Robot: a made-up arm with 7 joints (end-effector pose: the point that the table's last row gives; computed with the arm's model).
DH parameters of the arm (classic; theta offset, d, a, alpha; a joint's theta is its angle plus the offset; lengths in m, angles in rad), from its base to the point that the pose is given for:
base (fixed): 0 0.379 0.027 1.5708
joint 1: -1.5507 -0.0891 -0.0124 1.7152
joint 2: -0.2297 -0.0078 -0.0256 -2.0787
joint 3: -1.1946 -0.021 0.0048 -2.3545
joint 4: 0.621 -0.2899 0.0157 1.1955
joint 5: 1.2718 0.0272 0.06 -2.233
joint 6: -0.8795 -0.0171 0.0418 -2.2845
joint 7: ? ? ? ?
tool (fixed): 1.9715 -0.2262 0 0
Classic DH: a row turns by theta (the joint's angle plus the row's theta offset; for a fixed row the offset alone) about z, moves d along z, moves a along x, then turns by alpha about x.
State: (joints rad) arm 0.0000 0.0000 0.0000 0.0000 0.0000 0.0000 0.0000
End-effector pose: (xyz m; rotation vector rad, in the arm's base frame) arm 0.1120 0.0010 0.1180 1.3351 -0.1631 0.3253
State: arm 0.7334 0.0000 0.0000 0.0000 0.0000 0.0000 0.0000
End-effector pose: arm 0.2648 0.0010 0.2420 1.1639 -0.7738 0.8060
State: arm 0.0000 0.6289 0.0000 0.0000 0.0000 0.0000 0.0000
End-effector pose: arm 0.0889 -0.1448 0.2148 0.7302 0.0100 0.2739
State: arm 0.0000 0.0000 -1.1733 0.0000 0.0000 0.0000 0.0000
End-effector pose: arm -0.1373 -0.1245 0.2430 0.9520 0.9086 -0.1919
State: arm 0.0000 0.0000 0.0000 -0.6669 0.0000 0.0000 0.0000
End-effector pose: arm 0.2855 0.0554 0.2273 1.2198 -0.4414 0.9823
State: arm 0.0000 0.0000 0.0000 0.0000 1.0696 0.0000 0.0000
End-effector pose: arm 0.2228 -0.2201 0.1382 1.0148 -0.9122 -0.4869
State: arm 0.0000 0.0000 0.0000 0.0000 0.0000 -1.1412 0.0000
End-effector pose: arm 0.1418 -0.4281 0.2824 0.2957 -0.5973 0.0359
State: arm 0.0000 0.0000 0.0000 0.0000 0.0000 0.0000 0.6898
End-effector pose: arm 0.0189 -0.2432 0.1261 0.7243 0.1338 0.1761
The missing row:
joint 7: 1.0412 -0.1816 0.3272 -1.9976
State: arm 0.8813 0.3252 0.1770 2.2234 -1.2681 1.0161 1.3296
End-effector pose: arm -0.4040 0.2280 0.3502 1.9885 0.8044 0.9528
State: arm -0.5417 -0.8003 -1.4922 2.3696 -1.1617 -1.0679 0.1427
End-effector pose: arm 0.2177 -0.2132 0.6537 -0.1112 2.7866 -0.9577
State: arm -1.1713 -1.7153 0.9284 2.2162 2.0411 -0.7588 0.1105
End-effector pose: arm -0.2849 -0.0253 0.7500 -0.2568 2.6503 -0.9510
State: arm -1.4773 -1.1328 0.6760 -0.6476 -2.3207 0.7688 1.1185
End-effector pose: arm -0.2225 0.0734 0.0266 0.7069 0.7936 1.9195
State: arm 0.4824 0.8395 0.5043 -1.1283 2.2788 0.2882 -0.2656
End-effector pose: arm 0.0457 -0.0110 1.0335 -1.3747 2.3976 -1.1865
